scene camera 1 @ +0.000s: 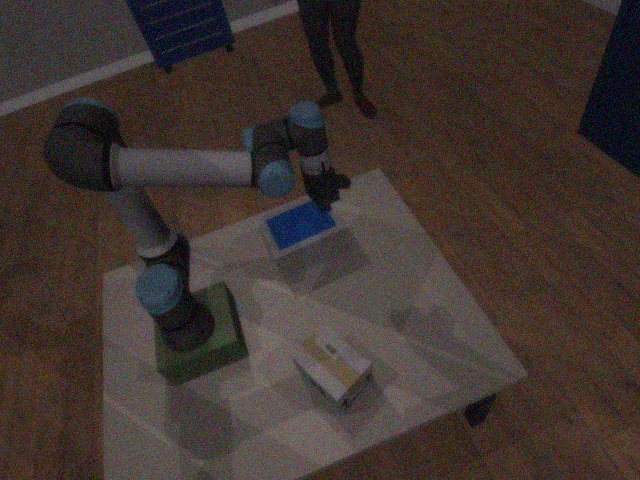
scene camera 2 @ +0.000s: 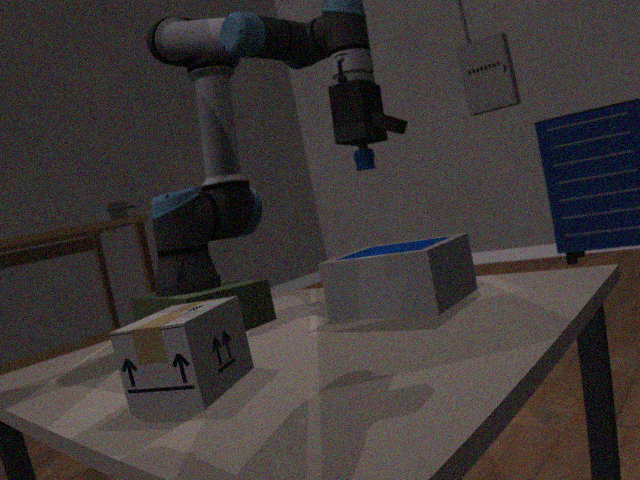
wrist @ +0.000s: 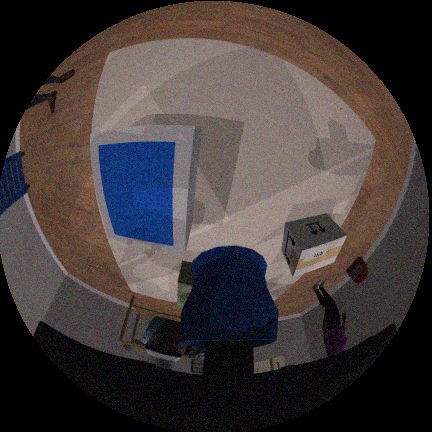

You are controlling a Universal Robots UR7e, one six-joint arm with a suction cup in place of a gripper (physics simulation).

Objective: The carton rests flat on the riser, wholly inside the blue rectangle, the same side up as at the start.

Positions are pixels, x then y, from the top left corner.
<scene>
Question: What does my suction cup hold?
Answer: Nothing.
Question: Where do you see a carton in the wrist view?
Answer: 308, 243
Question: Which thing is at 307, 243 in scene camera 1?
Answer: A riser.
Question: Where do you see a riser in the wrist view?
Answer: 144, 176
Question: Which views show the riser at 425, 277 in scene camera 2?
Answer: Scene camera 1, scene camera 2 and the wrist view: all of them.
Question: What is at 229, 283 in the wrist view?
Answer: My suction cup.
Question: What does the riser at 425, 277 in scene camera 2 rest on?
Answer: The table.
</scene>
